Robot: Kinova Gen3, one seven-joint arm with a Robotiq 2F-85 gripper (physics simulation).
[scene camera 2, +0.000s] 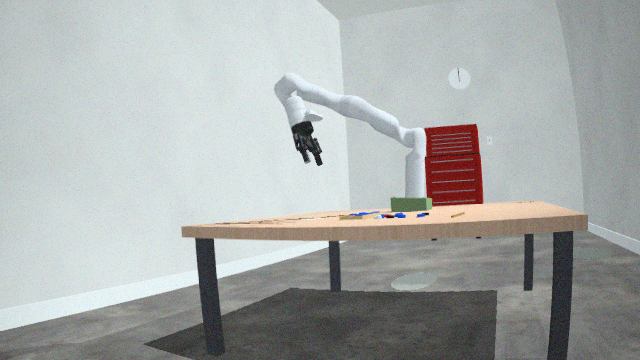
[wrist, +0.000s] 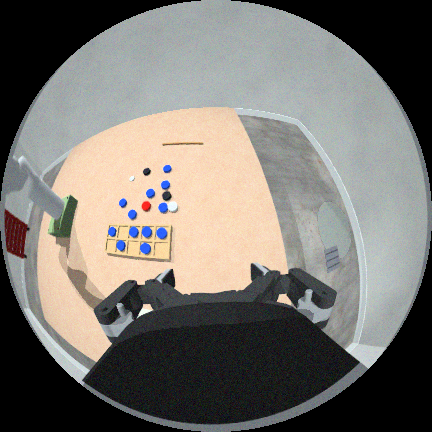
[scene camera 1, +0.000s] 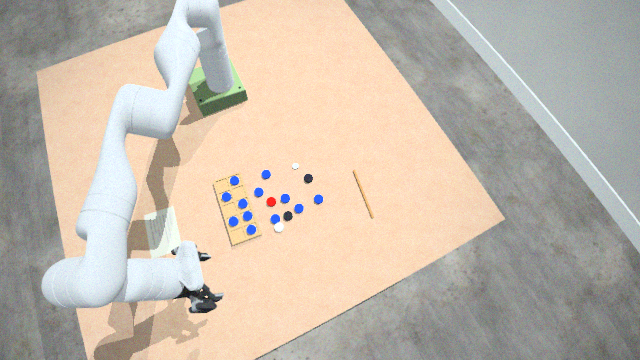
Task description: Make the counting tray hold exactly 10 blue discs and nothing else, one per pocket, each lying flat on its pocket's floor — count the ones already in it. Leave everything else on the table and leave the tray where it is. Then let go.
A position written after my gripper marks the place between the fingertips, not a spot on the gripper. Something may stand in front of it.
Scene:
My gripper [scene camera 1: 214,276] is open, holding nothing. A pale paper sheet [scene camera 1: 162,230] sits on the table.

